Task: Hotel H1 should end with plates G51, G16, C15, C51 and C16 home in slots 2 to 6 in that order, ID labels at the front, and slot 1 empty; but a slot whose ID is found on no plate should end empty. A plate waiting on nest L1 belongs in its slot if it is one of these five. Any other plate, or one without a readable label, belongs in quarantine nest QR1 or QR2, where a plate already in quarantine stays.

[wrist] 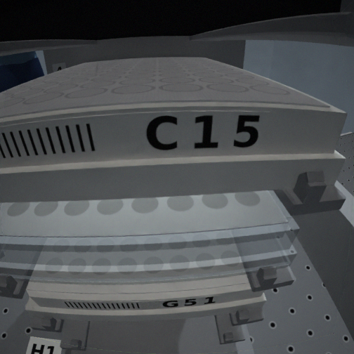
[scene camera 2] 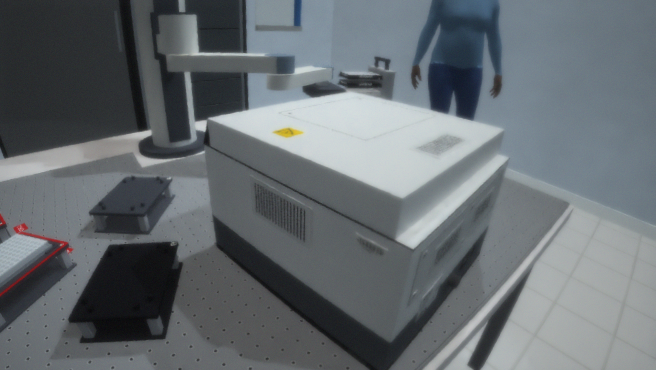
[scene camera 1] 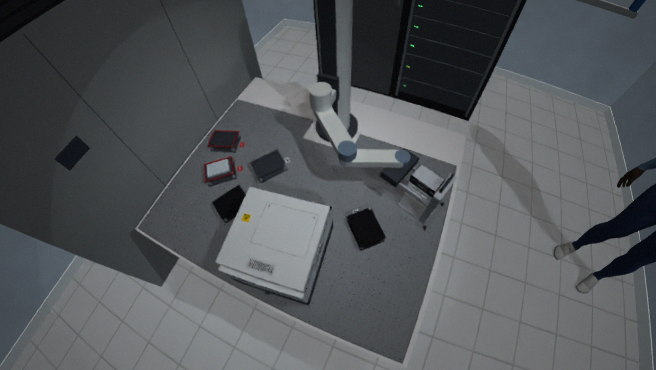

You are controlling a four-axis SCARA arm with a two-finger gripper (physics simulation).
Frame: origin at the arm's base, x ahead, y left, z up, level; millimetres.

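Seen in the pictures: arm's base at its link origin: (scene camera 2: 176,145).
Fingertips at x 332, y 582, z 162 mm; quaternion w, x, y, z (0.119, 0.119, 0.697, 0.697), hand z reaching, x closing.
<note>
Pixels of each thing's top centre, then the offset from my fingertips to it.
- top plate at its top centre: (scene camera 2: 360,73) (scene camera 1: 428,177) dx -8, dy -22, dz +90 mm
- white plate at its top centre: (scene camera 1: 217,167) dx +223, dy -1038, dz -85 mm
- red-edged nest at its top centre: (scene camera 1: 222,137) dx +35, dy -1143, dz -93 mm
- grey nest at its top centre: (scene camera 2: 132,189) (scene camera 1: 267,162) dx +90, dy -798, dz -89 mm
- large white instrument at its top centre: (scene camera 2: 365,121) (scene camera 1: 273,234) dx +470, dy -499, dz +105 mm
- further black nest at its top centre: (scene camera 1: 366,226) dx +223, dy -205, dz -95 mm
Hotel H1 (scene camera 1: 431,210) (scene camera 2: 388,84) stands at the table's back right. In the wrist view, C15 (wrist: 202,132) is closest, label forward. Below it sit a clear plate (wrist: 150,245), its ID not readable, and G51 (wrist: 190,302), label forward. Above C15 is the dark underside of a black plate (wrist: 175,17), its label out of view. The top plate (scene camera 1: 427,177) looks pale from above. My gripper (scene camera 1: 401,169) (scene camera 2: 324,89) is at the hotel's front, shut on C15 at its sides; the fingers themselves are hidden. A white plate (scene camera 1: 219,168) (scene camera 2: 22,257) lies on a red-edged nest.
Another red-edged nest (scene camera 1: 223,139) looks dark on top. A grey nest (scene camera 1: 268,165) (scene camera 2: 132,195) and a black nest (scene camera 1: 230,204) (scene camera 2: 127,282) stand near the large white instrument (scene camera 1: 285,225) (scene camera 2: 350,160). A further black nest (scene camera 1: 366,228) stands between instrument and hotel. A person (scene camera 2: 457,50) stands beyond the table.
</note>
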